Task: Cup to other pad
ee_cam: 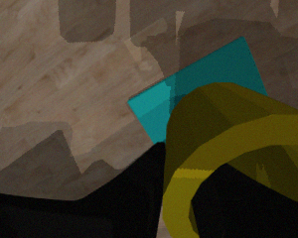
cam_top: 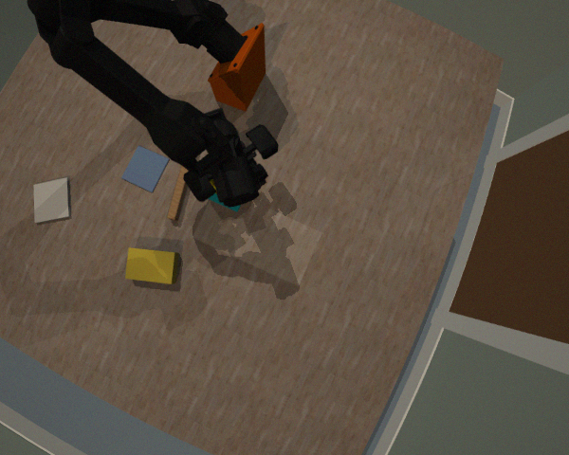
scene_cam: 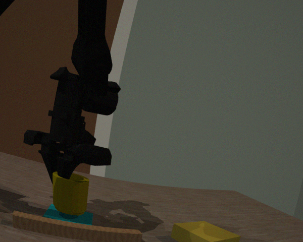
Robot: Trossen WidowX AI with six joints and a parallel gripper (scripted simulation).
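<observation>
My gripper tip is 50 mm above the teal pad, 30 mm short of it and 10 mm to the left of it. From my gripper tip the other things lie so: yellow cup (20 mm ahead, 10 mm to the right); blue pad (220 mm to the right, 90 mm ahead, 50 mm below); wooden bar (110 mm to the right, 60 mm ahead, 40 mm below).
</observation>
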